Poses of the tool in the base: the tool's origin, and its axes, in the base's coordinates. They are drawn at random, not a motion.
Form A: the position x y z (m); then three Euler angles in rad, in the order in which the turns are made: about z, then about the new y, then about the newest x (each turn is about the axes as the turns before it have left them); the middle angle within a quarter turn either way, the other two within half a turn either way.
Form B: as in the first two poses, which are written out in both.
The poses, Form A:
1: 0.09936 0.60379 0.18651 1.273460 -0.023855 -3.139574
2: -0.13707 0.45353 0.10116 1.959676 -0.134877 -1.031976
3: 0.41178 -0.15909 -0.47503 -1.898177 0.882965 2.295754
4: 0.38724 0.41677 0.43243 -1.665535 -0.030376 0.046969
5: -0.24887 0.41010 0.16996 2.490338 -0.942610 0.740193
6: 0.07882 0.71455 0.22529 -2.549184 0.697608 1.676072
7: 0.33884 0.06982 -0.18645 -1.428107 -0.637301 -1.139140
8: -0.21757 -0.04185 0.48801 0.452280 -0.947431 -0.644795
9: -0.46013 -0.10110 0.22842 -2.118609 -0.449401 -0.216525
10: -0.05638 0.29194 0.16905 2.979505 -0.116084 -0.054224
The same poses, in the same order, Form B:
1: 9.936 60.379 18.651 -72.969 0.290 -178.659
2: -13.707 45.353 10.116 125.924 -50.181 37.438
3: 41.178 -15.909 -47.503 104.082 -32.958 -120.114
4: 38.724 41.677 43.243 -95.431 -2.514 -1.987
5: -24.887 41.010 16.996 178.336 62.122 -21.881
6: 7.882 71.455 22.529 137.205 -29.952 -95.333
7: 33.884 6.982 -18.645 -76.896 59.728 -48.162
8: -21.757 -4.185 48.801 -9.689 -57.814 -28.849
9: -46.013 -10.110 22.842 -120.858 23.852 -15.883
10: -5.638 29.194 16.905 170.313 6.050 4.161
